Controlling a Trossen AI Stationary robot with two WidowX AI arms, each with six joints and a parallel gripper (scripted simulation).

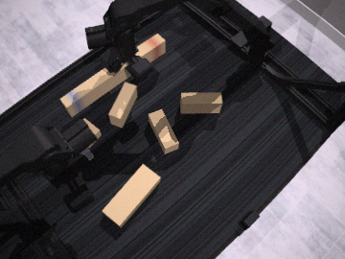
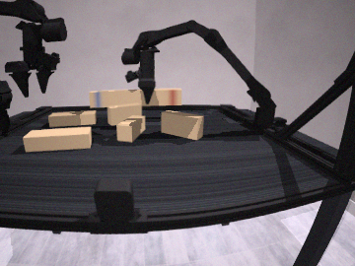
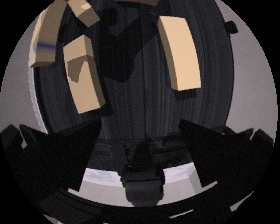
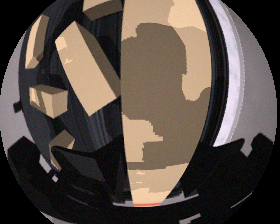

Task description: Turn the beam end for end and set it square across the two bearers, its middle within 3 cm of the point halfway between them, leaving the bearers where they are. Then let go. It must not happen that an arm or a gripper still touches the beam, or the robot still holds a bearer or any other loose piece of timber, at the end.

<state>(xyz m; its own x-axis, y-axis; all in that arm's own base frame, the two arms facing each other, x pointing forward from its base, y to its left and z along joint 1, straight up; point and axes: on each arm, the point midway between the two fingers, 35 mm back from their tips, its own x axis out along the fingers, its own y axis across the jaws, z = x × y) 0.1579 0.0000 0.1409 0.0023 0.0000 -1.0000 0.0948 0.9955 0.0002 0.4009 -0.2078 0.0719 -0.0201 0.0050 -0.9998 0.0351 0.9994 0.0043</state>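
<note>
My right hand is 50 mm to the right of the beam and 10 mm above it.
</note>
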